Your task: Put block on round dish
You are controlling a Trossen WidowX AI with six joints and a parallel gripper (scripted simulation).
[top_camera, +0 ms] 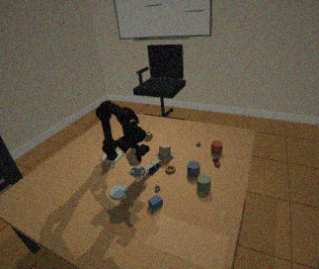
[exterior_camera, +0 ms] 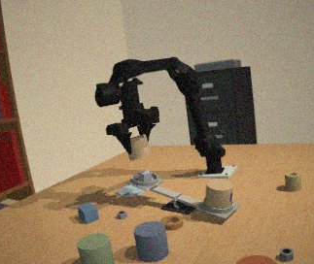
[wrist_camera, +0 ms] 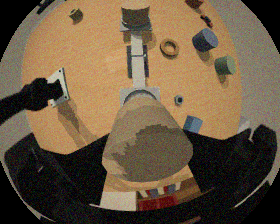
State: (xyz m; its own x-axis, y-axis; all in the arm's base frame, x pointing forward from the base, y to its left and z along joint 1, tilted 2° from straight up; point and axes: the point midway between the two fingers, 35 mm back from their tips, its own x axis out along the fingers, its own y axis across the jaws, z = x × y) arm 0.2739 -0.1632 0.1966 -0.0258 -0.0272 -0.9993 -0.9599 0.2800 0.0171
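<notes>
Now: the grey-lilac block 1 cm to the left of my gripper tip and 8 cm below it. From my gripper tip the other things lie so: balance (4 cm ahead, 13 cm to the left, 15 cm below); tan cup (2 cm to the right, 1 cm above); balance beam (4 cm ahead, 13 cm to the left, 13 cm below).
</notes>
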